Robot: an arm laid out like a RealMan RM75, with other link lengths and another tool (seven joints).
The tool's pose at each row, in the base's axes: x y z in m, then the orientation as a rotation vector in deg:
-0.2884 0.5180 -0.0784 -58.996 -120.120 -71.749
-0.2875 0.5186 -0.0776 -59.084 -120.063 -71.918
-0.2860 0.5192 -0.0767 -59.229 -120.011 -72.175
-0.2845 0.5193 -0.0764 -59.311 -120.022 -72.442
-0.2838 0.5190 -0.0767 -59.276 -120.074 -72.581
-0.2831 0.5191 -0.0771 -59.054 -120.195 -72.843
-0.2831 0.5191 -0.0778 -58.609 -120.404 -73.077
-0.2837 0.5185 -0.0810 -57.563 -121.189 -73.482
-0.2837 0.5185 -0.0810 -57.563 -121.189 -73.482
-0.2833 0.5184 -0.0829 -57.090 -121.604 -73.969
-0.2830 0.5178 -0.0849 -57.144 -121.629 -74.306
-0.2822 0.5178 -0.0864 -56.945 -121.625 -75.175
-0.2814 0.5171 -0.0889 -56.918 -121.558 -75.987
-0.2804 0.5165 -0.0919 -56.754 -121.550 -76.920
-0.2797 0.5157 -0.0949 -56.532 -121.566 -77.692
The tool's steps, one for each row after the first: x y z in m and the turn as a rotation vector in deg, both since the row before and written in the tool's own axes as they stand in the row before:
0.0003 0.0013 0.0001 -0.152 -0.018 0.008
0.0000 0.0018 0.0001 -0.231 -0.058 -0.003
-0.0006 0.0014 -0.0001 -0.214 -0.065 -0.070
-0.0007 0.0003 -0.0001 -0.084 -0.020 -0.095
-0.0007 0.0004 0.0003 -0.110 0.039 -0.256
-0.0005 -0.0004 0.0003 -0.016 0.110 -0.388
-0.0021 -0.0024 0.0009 0.088 0.057 -1.033
0.0000 0.0000 0.0000 0.000 0.000 0.000
-0.0016 -0.0008 0.0008 -0.172 -0.034 -0.612
-0.0018 -0.0011 0.0004 -0.252 -0.068 -0.114
-0.0015 -0.0002 0.0007 -0.562 0.069 -0.394
-0.0025 -0.0010 0.0005 -0.575 0.010 -0.267
-0.0029 -0.0011 0.0008 -0.617 0.040 -0.403
-0.0028 -0.0014 0.0006 -0.484 0.065 -0.382

